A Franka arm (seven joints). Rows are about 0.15 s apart.
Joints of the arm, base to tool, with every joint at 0 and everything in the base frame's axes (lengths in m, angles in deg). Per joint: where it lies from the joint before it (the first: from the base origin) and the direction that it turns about. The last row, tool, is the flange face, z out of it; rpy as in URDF.
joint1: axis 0 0 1 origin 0 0 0.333
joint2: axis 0 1 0 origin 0 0 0
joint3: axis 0 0 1 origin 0 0 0.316
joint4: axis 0 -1 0 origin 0.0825 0 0
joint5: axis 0 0 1 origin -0.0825 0 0.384
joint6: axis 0 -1 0 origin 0 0 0
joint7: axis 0 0 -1 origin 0.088 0 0
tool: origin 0 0 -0.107 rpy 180 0 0
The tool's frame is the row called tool.
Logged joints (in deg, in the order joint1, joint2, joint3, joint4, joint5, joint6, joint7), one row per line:
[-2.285 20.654 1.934 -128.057 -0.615 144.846 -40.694]
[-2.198 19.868 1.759 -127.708 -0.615 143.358 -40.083]
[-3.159 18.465 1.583 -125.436 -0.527 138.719 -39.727]
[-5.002 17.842 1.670 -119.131 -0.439 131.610 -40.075]
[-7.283 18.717 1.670 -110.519 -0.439 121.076 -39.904]
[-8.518 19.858 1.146 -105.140 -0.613 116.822 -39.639]
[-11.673 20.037 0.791 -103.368 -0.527 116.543 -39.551]
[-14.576 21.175 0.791 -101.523 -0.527 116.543 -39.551]
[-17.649 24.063 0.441 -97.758 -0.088 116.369 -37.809]
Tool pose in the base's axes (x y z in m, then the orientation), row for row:
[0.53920 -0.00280 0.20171 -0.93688 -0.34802 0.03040 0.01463]
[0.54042 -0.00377 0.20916 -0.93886 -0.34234 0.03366 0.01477]
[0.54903 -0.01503 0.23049 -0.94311 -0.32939 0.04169 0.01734]
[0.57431 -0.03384 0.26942 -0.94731 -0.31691 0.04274 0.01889]
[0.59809 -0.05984 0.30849 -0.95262 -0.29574 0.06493 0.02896]
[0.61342 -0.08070 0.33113 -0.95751 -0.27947 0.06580 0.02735]
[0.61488 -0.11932 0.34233 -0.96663 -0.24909 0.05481 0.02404]
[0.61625 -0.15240 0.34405 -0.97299 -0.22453 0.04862 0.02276]
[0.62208 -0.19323 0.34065 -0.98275 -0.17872 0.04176 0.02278]
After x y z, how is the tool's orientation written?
As a quaternion, x y z w.
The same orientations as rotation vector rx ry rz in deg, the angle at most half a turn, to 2 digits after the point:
[-167.09 -62.07 5.42]
[-167.42 -61.05 6.00]
[-167.91 -58.64 7.42]
[-168.49 -56.37 7.60]
[-168.38 -52.27 11.48]
[-169.41 -49.45 11.64]
[-171.38 -44.16 9.72]
[-172.64 -39.84 8.63]
[-174.37 -31.71 7.41]

